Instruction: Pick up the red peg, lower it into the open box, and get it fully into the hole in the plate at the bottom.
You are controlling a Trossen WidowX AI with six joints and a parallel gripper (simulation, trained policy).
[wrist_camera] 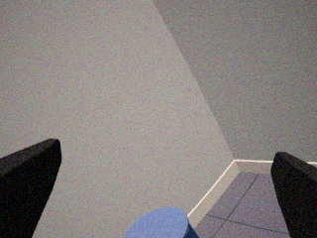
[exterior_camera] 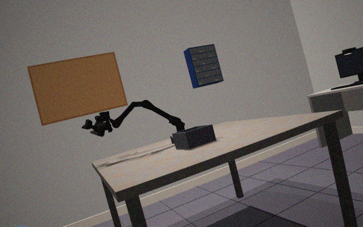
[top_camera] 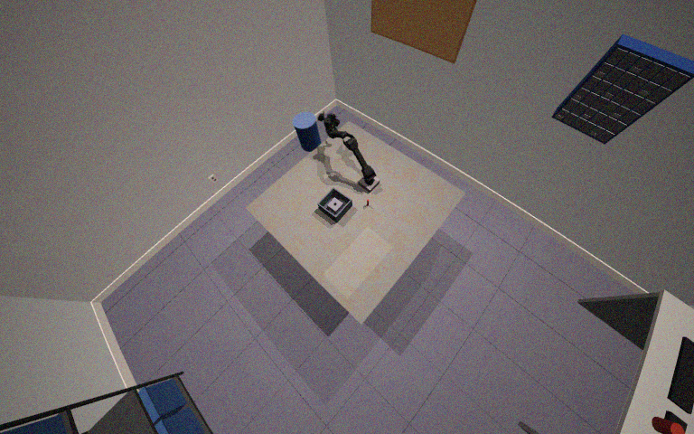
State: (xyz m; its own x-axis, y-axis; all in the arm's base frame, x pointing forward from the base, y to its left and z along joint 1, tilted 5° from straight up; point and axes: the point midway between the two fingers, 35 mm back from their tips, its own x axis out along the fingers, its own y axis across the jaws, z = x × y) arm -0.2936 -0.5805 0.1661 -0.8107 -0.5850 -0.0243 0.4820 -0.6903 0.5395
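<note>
Right now the red peg is 48 cm ahead of my gripper tip, 68 cm to the left of it and 22 cm below it. Round my gripper tip: dark box 64 cm ahead, 47 cm to the left, 23 cm below.
</note>
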